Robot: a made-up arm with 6 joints.
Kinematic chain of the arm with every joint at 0, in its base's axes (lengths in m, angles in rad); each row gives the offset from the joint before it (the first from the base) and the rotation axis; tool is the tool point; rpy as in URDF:
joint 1: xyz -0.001 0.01 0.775 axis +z
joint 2: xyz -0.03 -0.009 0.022 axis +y
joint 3: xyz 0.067 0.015 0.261 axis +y
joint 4: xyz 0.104 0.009 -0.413 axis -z
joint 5: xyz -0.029 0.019 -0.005 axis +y
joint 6: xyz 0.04 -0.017 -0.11 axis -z
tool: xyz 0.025 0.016 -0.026 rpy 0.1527 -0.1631 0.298
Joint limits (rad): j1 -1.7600..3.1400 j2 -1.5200..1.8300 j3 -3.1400..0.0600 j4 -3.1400..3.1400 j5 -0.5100..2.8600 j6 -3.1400..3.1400
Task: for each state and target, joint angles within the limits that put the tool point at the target. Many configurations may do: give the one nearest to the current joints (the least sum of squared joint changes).
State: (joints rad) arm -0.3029 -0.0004 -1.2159 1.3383 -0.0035 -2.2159
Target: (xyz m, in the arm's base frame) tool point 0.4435 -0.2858 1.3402
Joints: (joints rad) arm -0.6414 0.0281 -1.9194 1.3751 -0.0345 -2.1490
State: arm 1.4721 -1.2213 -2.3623 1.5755 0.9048 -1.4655
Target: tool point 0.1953 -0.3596 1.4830
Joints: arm 2.3652 -1.1712 -2.0284 1.4964 0.8093 -1.4840
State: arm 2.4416 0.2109 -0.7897 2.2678 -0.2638 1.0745
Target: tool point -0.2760 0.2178 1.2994
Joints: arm 2.5837 -0.6285 -1.3369 2.2539 -0.2537 1.0747
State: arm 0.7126 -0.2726 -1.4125 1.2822 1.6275 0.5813
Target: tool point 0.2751 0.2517 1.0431
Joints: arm 0.2779 -0.5229 -1.0364 0.9018 1.9373 0.6494
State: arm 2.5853 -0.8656 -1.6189 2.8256 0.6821 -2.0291
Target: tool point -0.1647 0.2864 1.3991
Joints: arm 2.0697 -0.6424 -1.2420 2.9768 0.5740 -1.9822
